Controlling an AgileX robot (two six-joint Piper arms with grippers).
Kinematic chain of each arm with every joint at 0, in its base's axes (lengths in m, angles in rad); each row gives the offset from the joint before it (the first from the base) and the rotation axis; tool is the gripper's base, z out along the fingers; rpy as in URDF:
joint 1: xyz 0 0 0.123 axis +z
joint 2: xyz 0 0 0 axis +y
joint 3: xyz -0.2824 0 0.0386 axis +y
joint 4: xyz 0.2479 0 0.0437 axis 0.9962 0 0.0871
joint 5: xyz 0 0 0 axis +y
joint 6: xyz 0.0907 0 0.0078 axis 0.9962 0 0.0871
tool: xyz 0 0 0 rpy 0 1.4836 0
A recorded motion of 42 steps. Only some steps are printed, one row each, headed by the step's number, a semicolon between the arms.
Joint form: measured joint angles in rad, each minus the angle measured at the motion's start. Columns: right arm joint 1, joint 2, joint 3, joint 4, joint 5, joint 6; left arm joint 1, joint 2, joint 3, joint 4, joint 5, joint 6.
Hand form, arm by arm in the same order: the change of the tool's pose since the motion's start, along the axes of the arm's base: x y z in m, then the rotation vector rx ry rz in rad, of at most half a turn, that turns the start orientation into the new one. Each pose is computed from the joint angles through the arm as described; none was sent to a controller.
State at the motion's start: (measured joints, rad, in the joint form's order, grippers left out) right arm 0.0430 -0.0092 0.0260 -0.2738 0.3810 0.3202; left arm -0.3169 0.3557 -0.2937 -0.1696 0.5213 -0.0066
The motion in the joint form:
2: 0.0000 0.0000 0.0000 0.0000 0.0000 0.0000; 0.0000 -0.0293 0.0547 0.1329 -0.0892 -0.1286
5: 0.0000 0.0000 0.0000 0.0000 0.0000 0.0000; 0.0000 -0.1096 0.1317 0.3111 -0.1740 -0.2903
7: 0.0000 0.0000 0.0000 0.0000 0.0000 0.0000; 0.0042 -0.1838 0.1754 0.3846 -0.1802 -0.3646
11: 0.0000 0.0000 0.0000 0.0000 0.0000 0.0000; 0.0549 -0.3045 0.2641 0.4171 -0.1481 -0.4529
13: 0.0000 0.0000 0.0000 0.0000 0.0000 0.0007; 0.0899 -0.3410 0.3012 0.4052 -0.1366 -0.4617
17: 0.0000 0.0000 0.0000 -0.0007 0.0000 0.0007; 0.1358 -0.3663 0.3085 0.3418 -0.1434 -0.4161
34: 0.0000 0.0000 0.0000 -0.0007 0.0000 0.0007; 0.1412 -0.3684 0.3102 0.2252 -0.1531 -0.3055
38: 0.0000 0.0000 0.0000 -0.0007 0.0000 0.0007; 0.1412 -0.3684 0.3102 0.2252 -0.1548 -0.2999
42: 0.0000 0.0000 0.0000 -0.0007 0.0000 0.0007; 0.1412 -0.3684 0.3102 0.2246 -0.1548 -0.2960
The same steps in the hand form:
2: 0.0000 0.0000 0.0000 0.0000 0.0000 0.0000; 0.0014 0.0061 -0.0092 -0.0010 -0.0597 0.0681
5: 0.0000 0.0000 0.0000 0.0000 0.0000 0.0000; -0.0029 0.0136 -0.0216 -0.0040 -0.1550 0.1250
7: 0.0000 0.0000 0.0000 0.0000 0.0000 0.0000; -0.0087 0.0181 -0.0303 -0.0141 -0.1944 0.1535
11: 0.0000 0.0000 0.0000 0.0000 0.0000 0.0000; -0.0169 0.0254 -0.0553 -0.0571 -0.1838 0.2438
13: 0.0000 0.0000 0.0000 0.0007 0.0000 -0.0002; -0.0188 0.0277 -0.0668 -0.0686 -0.1675 0.2853
17: 0.0000 0.0000 0.0000 0.0000 -0.0001 -0.0003; -0.0200 0.0281 -0.0678 -0.0922 -0.1818 0.3131
34: 0.0000 0.0000 0.0000 0.0000 -0.0001 -0.0003; -0.0205 0.0245 -0.0679 -0.1068 -0.1817 0.2774
38: 0.0000 0.0000 0.0000 0.0000 -0.0001 -0.0003; -0.0204 0.0245 -0.0677 -0.1024 -0.1848 0.2751
42: 0.0000 0.0000 0.0000 0.0000 -0.0001 -0.0003; -0.0204 0.0244 -0.0677 -0.0994 -0.1856 0.2737

